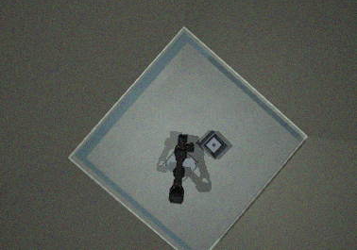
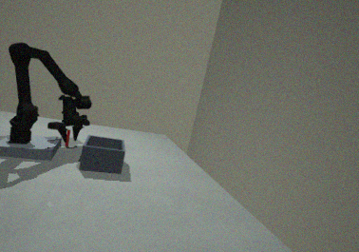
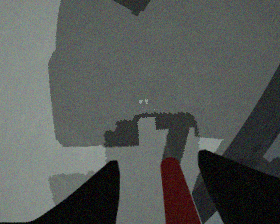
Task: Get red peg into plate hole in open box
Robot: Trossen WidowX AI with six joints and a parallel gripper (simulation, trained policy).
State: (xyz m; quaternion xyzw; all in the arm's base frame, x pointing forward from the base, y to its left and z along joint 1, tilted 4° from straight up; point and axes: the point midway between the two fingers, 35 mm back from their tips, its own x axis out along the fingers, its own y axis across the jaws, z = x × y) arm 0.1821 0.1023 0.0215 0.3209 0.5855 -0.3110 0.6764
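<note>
The grey box is 190 mm to the right of my gripper tip and 150 mm ahead of it. Round my gripper tip: red peg (10 mm to the left, 10 mm behind, 10 mm above).
</note>
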